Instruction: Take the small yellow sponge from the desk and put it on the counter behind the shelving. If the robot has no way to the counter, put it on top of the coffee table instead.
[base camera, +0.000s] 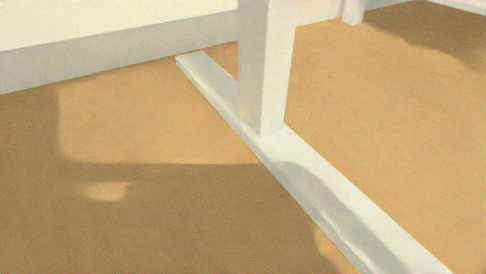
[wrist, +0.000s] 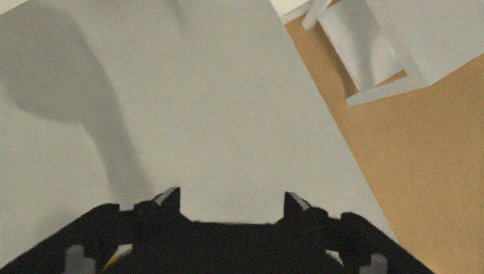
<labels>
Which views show my gripper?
The wrist view only.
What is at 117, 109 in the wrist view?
A white desk.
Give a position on a white desk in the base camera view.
254, 107
</labels>
